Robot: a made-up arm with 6 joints.
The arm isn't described. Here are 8 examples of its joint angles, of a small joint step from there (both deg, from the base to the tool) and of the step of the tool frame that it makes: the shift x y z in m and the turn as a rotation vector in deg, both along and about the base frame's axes.
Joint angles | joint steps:
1: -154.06 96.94 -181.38 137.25 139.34 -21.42 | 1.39 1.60 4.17 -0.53 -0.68 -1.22
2: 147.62 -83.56 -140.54 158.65 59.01 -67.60 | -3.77 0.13 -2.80 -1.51 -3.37 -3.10
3: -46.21 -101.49 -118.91 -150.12 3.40 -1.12 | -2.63 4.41 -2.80 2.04 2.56 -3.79
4: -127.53 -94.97 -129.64 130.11 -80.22 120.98 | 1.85 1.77 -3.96 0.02 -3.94 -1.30
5: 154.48 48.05 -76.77 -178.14 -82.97 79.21 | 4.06 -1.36 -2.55 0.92 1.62 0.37
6: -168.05 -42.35 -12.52 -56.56 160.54 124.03 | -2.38 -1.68 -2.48 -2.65 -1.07 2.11
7: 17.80 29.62 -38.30 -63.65 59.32 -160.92 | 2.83 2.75 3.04 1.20 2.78 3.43
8: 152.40 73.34 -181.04 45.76 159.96 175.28 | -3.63 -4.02 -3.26 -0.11 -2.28 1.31
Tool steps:
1: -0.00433 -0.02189 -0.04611 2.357 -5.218 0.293
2: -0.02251 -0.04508 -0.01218 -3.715 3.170 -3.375
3: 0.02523 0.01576 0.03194 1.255 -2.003 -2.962
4: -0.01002 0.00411 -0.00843 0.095 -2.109 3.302
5: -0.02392 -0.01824 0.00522 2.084 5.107 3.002
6: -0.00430 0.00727 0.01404 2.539 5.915 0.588
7: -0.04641 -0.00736 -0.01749 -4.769 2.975 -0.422
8: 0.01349 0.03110 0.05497 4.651 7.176 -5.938
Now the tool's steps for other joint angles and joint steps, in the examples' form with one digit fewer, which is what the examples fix.
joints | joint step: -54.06 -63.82 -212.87 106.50 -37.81 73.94 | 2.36 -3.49 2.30 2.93 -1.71 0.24
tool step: -0.0189 -0.0176 -0.0137 -2.64 2.15 3.62
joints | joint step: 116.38 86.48 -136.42 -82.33 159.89 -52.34 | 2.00 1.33 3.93 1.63 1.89 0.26
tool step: -0.0139 -0.0236 -0.0281 -4.72 -2.74 -0.32
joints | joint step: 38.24 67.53 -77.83 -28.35 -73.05 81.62 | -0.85 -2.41 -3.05 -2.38 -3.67 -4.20
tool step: 0.0110 0.0023 0.0511 4.58 -9.92 2.15
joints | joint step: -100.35 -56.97 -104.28 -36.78 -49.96 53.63 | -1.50 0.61 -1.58 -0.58 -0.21 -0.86
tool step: 0.0104 -0.0010 -0.0005 -1.51 0.27 -2.70
